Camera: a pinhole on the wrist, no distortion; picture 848 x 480 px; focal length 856.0 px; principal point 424.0 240.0 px. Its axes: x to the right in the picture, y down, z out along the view. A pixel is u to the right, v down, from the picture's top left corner.
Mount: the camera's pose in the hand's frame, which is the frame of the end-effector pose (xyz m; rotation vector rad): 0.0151 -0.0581 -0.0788 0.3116 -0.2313 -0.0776
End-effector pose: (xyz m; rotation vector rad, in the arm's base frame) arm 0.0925 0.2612 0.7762 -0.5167 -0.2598 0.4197
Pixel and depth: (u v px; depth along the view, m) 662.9 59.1 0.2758
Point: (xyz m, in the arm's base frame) 0.1174 0.1847 1.0328
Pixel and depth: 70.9 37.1 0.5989
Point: -0.2564 -0.0158 1.2239
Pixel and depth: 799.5 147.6 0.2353
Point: 0.1440 0.2236 0.9984
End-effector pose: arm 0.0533 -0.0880 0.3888 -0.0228 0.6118 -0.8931
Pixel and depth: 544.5 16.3 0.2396
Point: -0.0243 -0.2319 0.5540
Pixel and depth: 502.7 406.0 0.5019
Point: 0.1582 -0.2207 0.8012
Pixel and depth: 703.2 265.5 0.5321
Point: 0.1539 -0.3748 0.7971
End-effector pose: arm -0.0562 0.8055 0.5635 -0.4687 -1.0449 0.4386
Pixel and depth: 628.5 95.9 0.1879
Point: -0.1173 0.7060 0.6961
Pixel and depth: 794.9 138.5 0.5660
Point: -0.3928 0.6864 1.0248
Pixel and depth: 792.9 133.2 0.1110
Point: -0.0546 0.7399 0.6621
